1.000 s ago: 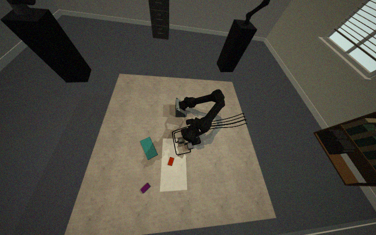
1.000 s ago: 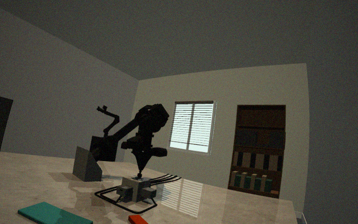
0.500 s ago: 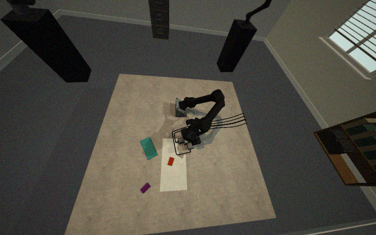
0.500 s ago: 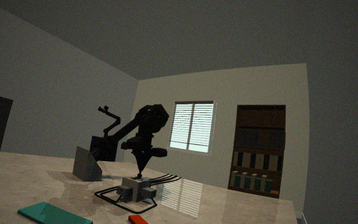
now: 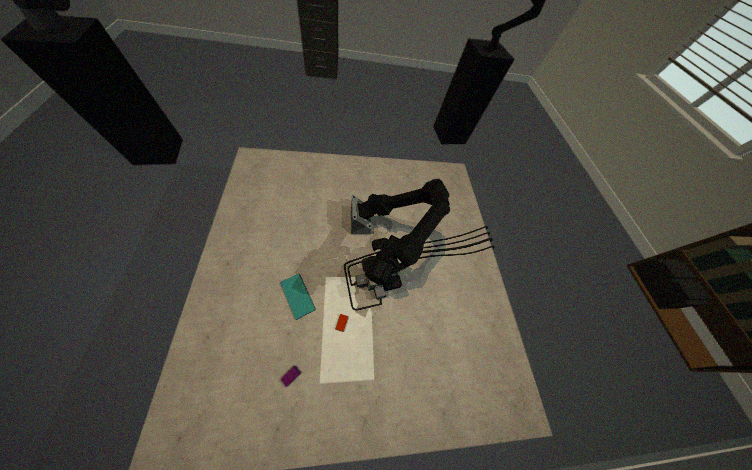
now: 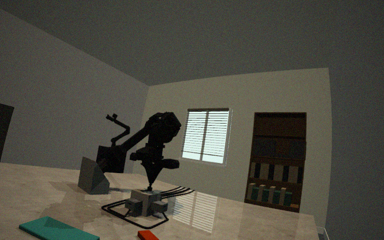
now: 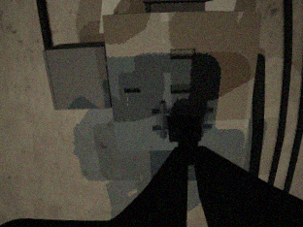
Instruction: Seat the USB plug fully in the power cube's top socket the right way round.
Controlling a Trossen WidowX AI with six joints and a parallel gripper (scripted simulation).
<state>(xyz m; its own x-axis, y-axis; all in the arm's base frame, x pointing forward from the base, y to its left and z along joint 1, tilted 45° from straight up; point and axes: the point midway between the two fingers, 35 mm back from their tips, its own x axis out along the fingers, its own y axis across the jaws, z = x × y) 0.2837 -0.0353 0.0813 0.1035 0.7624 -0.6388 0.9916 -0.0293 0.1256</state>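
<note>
Now: the dark USB plug 20 mm below my gripper tip. Round my gripper tip: teal flat block: 340 mm to the right, 100 mm below, 20 mm ahead; then purple block: 360 mm to the right, 290 mm ahead, 100 mm below; then orange block: 180 mm to the right, 150 mm ahead, 100 mm below.
</note>
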